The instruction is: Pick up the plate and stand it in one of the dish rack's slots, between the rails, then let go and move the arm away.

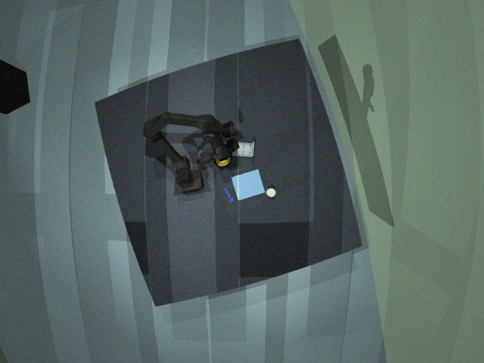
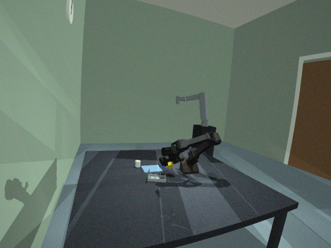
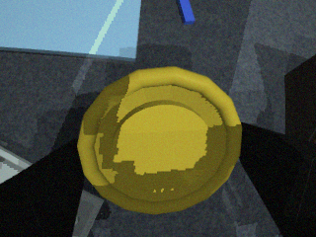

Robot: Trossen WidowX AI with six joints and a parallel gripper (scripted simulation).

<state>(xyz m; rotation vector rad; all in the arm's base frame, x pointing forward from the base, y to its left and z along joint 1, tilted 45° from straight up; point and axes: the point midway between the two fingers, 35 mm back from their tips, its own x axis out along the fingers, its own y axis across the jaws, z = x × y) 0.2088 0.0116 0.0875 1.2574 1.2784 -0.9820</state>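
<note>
My gripper tip is now 100 mm short of the dish rack, 60 mm above it and 40 mm to the right of it. Round my gripper tip: yellow plate (10 mm above); then blue spoon (180 mm to the right, 80 mm below, 30 mm behind); then mat (150 mm to the right, 90 mm ahead, 80 mm below).
</note>
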